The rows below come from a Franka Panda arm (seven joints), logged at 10 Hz.
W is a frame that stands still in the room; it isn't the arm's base.
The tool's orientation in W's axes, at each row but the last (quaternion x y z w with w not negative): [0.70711 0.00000 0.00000 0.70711]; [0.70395 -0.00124 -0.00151 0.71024]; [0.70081 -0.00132 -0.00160 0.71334]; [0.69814 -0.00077 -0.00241 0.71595]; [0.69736 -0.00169 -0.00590 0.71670]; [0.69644 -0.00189 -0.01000 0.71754]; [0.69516 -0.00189 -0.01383 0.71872]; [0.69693 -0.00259 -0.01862 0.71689]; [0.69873 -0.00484 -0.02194 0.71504]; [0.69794 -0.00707 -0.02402 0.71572]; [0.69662 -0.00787 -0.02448 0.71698]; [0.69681 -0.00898 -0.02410 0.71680]
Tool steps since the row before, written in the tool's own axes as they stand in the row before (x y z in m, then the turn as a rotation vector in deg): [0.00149 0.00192 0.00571 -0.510 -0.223 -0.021]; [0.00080 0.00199 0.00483 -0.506 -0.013 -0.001]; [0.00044 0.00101 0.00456 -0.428 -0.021 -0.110]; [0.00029 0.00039 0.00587 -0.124 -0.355 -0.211]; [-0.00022 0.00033 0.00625 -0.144 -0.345 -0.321]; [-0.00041 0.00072 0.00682 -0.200 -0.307 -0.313]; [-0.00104 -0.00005 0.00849 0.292 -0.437 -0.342]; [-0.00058 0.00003 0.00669 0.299 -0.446 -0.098]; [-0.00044 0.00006 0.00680 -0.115 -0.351 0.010]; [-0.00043 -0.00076 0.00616 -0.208 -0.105 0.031]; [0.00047 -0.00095 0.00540 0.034 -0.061 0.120]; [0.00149 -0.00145 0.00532 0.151 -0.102 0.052]
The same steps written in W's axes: [0.00149 -0.00571 0.00192 -0.510 0.021 -0.223]; [0.00078 -0.00482 0.00203 -0.506 0.003 -0.013]; [0.00042 -0.00454 0.00109 -0.428 0.111 -0.023]; [0.00026 -0.00586 0.00054 -0.124 0.203 -0.360]; [-0.00028 -0.00624 0.00050 -0.143 0.313 -0.353]; [-0.00051 -0.00679 0.00093 -0.198 0.307 -0.314]; [-0.00123 -0.00846 0.00025 0.292 0.321 -0.453]; [-0.00078 -0.00667 0.00023 0.291 0.076 -0.455]; [-0.00069 -0.00678 0.00023 -0.124 -0.014 -0.348]; [-0.00072 -0.00615 -0.00059 -0.212 -0.024 -0.099]; [0.00020 -0.00544 -0.00080 0.027 -0.123 -0.058]; [0.00121 -0.00542 -0.00133 0.146 -0.062 -0.104]
